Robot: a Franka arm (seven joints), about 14 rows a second.
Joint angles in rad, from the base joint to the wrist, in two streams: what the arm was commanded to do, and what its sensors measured. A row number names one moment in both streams.
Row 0, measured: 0.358 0.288 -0.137 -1.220 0.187 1.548 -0.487
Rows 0 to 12, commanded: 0.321 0.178 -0.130 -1.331 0.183 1.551 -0.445; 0.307 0.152 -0.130 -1.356 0.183 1.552 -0.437; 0.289 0.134 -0.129 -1.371 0.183 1.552 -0.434; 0.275 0.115 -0.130 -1.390 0.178 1.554 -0.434; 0.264 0.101 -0.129 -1.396 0.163 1.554 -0.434; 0.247 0.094 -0.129 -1.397 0.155 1.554 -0.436; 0.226 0.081 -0.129 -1.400 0.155 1.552 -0.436; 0.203 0.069 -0.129 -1.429 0.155 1.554 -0.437; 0.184 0.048 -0.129 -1.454 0.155 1.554 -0.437; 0.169 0.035 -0.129 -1.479 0.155 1.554 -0.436; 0.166 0.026 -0.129 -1.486 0.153 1.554 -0.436; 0.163 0.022 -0.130 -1.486 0.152 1.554 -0.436; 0.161 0.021 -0.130 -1.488 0.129 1.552 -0.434
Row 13, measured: 0.161 0.063 -0.140 -1.444 0.167 1.546 -0.462
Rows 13 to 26, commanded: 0.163 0.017 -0.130 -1.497 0.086 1.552 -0.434; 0.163 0.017 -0.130 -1.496 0.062 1.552 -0.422; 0.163 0.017 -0.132 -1.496 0.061 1.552 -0.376; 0.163 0.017 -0.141 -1.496 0.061 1.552 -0.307; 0.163 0.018 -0.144 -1.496 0.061 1.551 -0.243; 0.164 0.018 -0.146 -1.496 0.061 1.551 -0.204; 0.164 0.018 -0.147 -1.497 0.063 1.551 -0.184; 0.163 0.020 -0.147 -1.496 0.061 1.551 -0.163; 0.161 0.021 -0.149 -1.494 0.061 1.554 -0.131; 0.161 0.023 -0.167 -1.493 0.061 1.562 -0.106; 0.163 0.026 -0.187 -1.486 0.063 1.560 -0.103; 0.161 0.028 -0.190 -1.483 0.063 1.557 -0.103; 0.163 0.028 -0.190 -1.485 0.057 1.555 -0.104; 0.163 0.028 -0.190 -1.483 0.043 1.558 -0.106
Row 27, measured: 0.159 0.044 -0.192 -1.473 0.069 1.550 -0.134
